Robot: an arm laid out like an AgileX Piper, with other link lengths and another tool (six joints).
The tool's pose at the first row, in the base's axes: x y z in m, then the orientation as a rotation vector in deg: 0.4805, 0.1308, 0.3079, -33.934, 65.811, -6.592
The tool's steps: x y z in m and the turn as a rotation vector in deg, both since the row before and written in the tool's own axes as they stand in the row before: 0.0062, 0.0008, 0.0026, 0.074, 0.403, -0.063; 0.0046, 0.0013, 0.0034, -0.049, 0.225, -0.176; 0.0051, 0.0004, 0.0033, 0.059, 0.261, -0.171; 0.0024, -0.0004, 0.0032, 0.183, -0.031, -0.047; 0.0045, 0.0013, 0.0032, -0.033, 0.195, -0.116; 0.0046, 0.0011, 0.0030, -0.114, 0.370, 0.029; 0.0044, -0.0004, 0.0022, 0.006, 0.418, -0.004; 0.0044, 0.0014, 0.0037, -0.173, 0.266, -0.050; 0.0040, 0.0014, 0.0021, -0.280, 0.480, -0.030; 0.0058, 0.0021, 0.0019, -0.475, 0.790, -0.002
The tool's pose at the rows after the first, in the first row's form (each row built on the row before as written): 0.4852, 0.1301, 0.3031, -33.905, 66.175, -6.812; 0.4899, 0.1307, 0.2996, -34.051, 66.349, -7.004; 0.4949, 0.1303, 0.2961, -34.098, 66.546, -7.265; 0.4988, 0.1302, 0.2952, -33.964, 66.480, -7.401; 0.5032, 0.1307, 0.2917, -34.060, 66.640, -7.542; 0.5075, 0.1309, 0.2881, -34.141, 67.021, -7.567; 0.5113, 0.1296, 0.2852, -34.135, 67.424, -7.704; 0.5161, 0.1304, 0.2818, -34.315, 67.689, -7.729; 0.5193, 0.1307, 0.2783, -34.576, 68.181, -7.741; 0.5228, 0.1308, 0.2729, -34.989, 69.006, -7.712
